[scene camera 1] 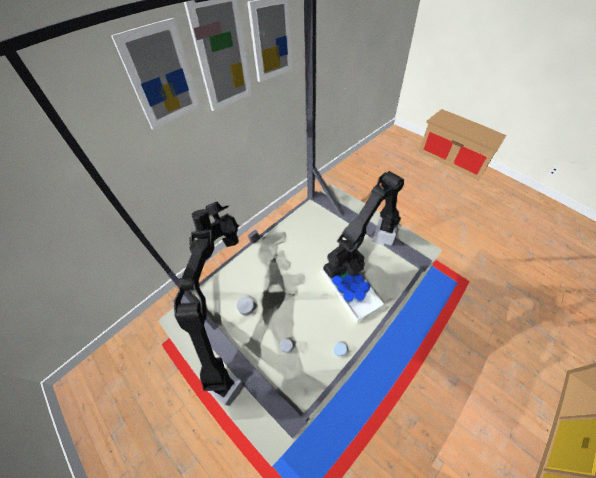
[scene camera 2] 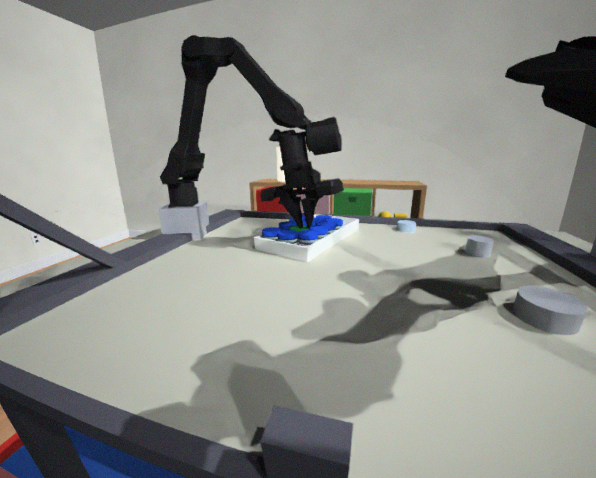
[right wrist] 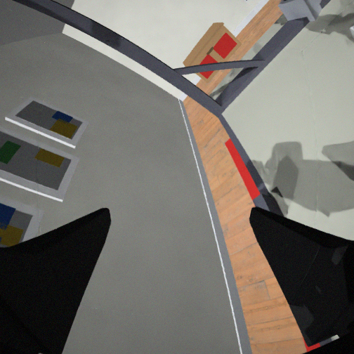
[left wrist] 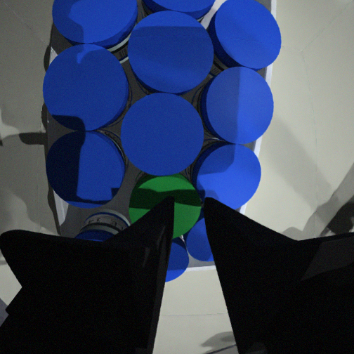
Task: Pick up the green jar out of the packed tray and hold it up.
Path:
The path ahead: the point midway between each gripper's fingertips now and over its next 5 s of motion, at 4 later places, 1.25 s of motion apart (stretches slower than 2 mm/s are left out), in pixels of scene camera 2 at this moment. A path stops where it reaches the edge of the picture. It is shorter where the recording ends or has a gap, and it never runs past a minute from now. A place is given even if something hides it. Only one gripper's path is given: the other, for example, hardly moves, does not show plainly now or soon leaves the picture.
The left gripper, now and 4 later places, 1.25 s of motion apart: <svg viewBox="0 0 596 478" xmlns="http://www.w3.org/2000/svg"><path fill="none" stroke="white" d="M305 227L300 220L307 220L305 219L299 220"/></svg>

